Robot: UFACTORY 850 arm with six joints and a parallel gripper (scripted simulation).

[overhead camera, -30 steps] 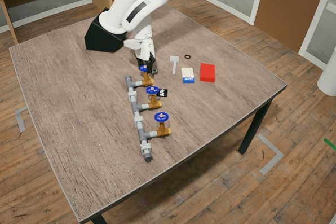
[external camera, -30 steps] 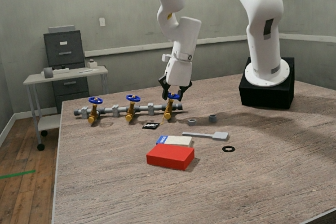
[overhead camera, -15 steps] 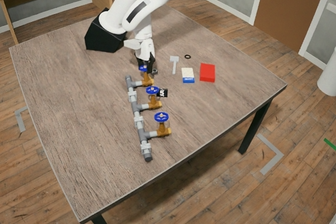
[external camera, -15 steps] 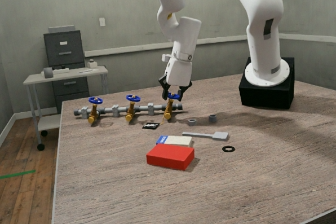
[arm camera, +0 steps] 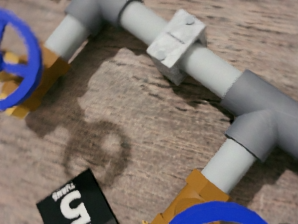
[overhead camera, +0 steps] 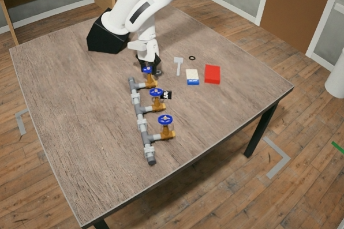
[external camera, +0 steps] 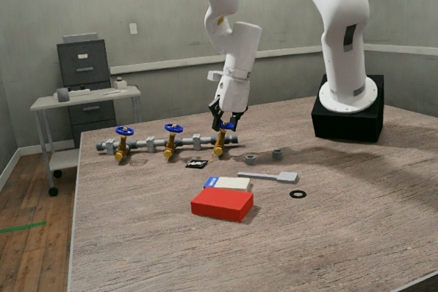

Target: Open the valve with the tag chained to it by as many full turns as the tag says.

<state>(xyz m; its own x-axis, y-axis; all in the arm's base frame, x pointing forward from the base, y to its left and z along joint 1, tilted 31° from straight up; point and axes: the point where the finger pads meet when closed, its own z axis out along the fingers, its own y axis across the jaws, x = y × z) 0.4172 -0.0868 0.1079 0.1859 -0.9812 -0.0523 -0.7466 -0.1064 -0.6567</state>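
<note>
Now: the grey hex nut 50 mm behind my hand, 90 mm to the left of it and 90 mm below it. Round my hand: grey cap: 130 mm behind, 90 mm to the left, 100 mm below; then grey t-shaped tool: 50 mm behind, 230 mm to the left, 100 mm below; then black tag: 100 mm ahead, 40 mm to the left, 100 mm below.
</note>
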